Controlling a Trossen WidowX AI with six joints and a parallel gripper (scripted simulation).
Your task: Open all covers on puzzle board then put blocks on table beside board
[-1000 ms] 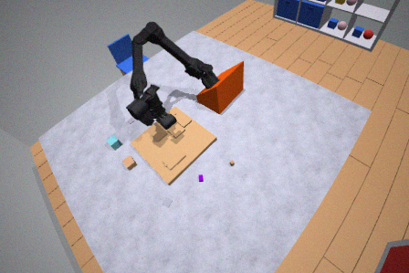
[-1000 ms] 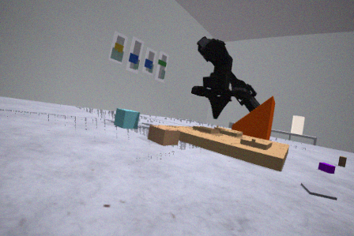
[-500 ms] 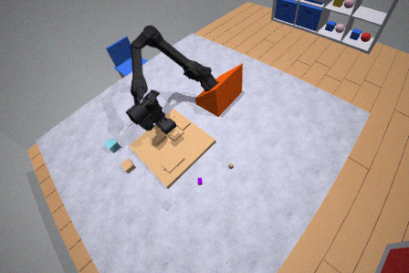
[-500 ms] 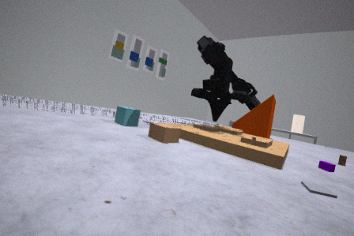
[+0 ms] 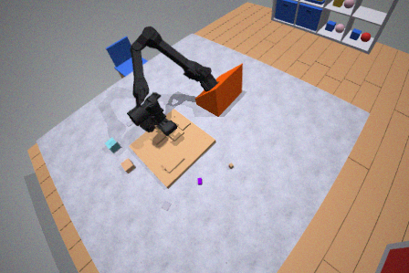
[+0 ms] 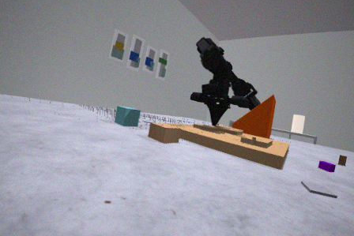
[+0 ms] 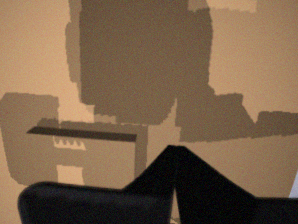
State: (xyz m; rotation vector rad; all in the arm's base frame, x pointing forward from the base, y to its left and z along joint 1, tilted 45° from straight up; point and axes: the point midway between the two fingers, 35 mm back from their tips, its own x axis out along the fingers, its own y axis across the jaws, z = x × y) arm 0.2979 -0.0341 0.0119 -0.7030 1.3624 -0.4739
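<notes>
Right now my gripper tip is 80 mm to the right of the tan puzzle board and 10 mm above it. The rest, counted from my gripper tip: cyan block 240 mm ahead, 120 mm to the right, 10 mm below; small brown block 110 mm behind, 340 mm to the left, 20 mm below; purple block 30 mm ahead, 300 mm to the left, 30 mm below.
</notes>
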